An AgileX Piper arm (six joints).
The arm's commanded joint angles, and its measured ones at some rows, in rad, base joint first. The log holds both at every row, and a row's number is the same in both.
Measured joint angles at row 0:
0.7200, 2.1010, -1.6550, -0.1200, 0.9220, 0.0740
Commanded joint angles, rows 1 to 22:
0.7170, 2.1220, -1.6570, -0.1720, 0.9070, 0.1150
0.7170, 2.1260, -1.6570, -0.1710, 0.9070, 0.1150
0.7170, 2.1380, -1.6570, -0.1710, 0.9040, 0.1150
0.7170, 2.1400, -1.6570, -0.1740, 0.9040, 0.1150
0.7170, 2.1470, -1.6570, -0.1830, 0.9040, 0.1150
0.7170, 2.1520, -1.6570, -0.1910, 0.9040, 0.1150
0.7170, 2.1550, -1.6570, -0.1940, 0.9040, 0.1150
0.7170, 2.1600, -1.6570, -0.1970, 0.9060, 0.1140
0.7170, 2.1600, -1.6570, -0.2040, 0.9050, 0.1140
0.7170, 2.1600, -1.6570, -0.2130, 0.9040, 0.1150
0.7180, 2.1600, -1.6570, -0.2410, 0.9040, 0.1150
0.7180, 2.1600, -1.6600, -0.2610, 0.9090, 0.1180
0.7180, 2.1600, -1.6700, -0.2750, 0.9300, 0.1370
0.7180, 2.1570, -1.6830, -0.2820, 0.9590, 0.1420
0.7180, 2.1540, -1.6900, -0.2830, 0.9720, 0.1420
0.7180, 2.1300, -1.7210, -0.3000, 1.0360, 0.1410
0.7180, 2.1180, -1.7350, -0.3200, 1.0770, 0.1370
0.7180, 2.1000, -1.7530, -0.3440, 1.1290, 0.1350
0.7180, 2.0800, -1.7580, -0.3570, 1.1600, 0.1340
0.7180, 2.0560, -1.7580, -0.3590, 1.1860, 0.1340
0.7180, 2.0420, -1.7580, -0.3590, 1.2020, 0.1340
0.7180, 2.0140, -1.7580, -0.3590, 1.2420, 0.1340
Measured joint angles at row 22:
0.7200, 2.0540, -1.7520, -0.3490, 1.1810, 0.1390
